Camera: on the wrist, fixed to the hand. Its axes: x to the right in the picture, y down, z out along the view.
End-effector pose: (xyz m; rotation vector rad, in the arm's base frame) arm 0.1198 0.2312 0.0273 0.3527 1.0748 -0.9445
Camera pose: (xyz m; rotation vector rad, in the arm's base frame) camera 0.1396 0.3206 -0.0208 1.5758 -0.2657 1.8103
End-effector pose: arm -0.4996 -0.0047 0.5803 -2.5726 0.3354 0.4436
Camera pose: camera -0.5050 -0.1053 0.6037 -0.3483 -2.9312 -0.3593
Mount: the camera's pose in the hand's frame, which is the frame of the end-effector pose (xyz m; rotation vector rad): 0.0016 0.0762 -0.0699 0.2981 0.3904 3.0843
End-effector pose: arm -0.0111 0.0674 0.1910 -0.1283 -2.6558 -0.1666
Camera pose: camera 0.0282 0.1330 0.2606 -2.6079 0.1718 0.8992
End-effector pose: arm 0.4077 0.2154 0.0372 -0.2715 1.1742 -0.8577
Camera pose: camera 0.3798 0.2813 -0.0374 1.6848 0.4746 1.7182
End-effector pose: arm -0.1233 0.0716 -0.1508 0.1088 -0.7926 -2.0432
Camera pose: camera -0.0432 0.0072 -0.1620 -0.3568 -0.1441 1.0060
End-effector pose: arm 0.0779 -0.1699 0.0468 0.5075 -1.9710 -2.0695
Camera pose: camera 0.0999 -0.2391 0.1204 -1.2250 -0.4999 0.4281
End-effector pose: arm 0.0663 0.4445 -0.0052 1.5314 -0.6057 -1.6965
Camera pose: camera 0.1512 0.4072 0.0406 -0.2504 -1.3963 1.0656
